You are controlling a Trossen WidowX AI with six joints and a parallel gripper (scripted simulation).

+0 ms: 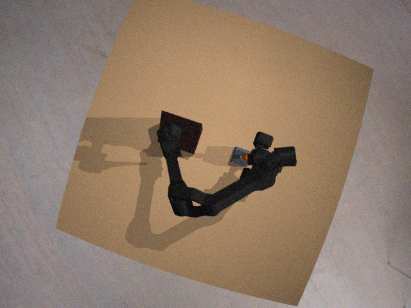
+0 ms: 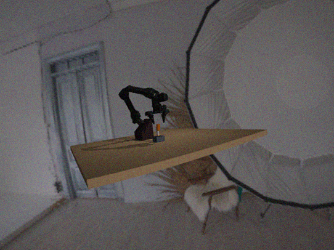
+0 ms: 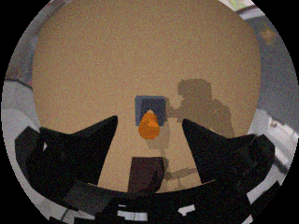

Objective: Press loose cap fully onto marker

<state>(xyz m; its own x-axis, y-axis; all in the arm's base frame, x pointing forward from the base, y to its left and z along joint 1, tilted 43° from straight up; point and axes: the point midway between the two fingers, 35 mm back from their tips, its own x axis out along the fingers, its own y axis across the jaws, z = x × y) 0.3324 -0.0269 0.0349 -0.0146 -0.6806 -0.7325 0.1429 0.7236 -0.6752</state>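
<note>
The orange cap is 2 cm behind my gripper tip and 3 cm below it. From my gripper tip the other things lie so: grey holder block (3 cm behind, 12 cm below).
</note>
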